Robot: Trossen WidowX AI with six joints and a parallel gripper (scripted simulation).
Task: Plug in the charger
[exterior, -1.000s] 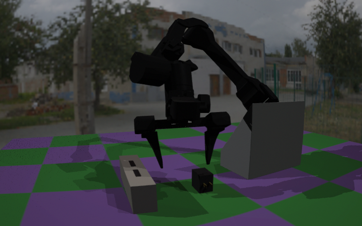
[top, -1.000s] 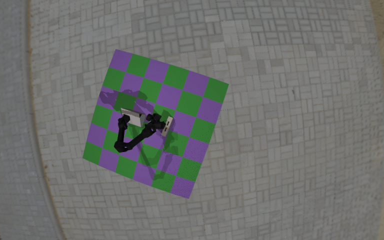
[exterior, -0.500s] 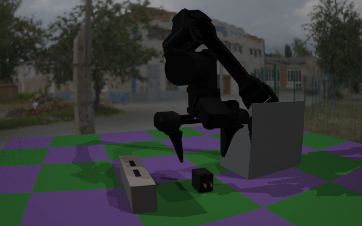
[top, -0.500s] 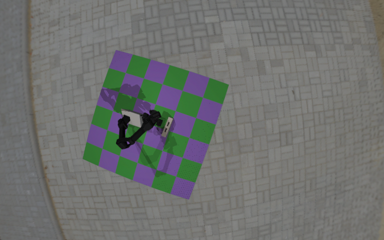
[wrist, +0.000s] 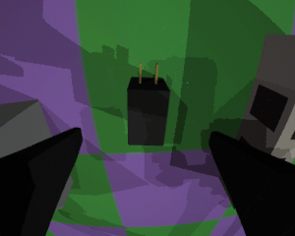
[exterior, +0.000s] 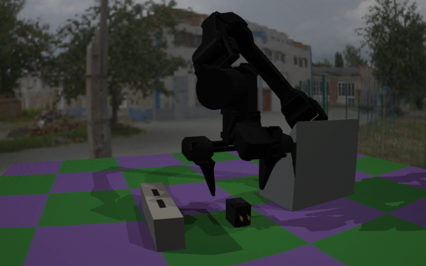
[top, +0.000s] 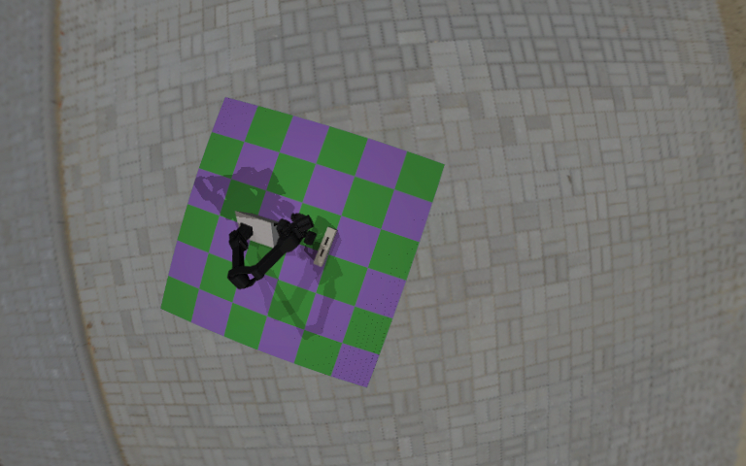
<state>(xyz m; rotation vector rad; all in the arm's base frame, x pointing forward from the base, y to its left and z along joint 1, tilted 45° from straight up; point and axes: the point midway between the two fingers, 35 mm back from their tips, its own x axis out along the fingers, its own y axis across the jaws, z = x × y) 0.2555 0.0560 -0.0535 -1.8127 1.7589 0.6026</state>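
The black two-prong charger lies 40 mm below my gripper tip and 20 mm to the left of it.
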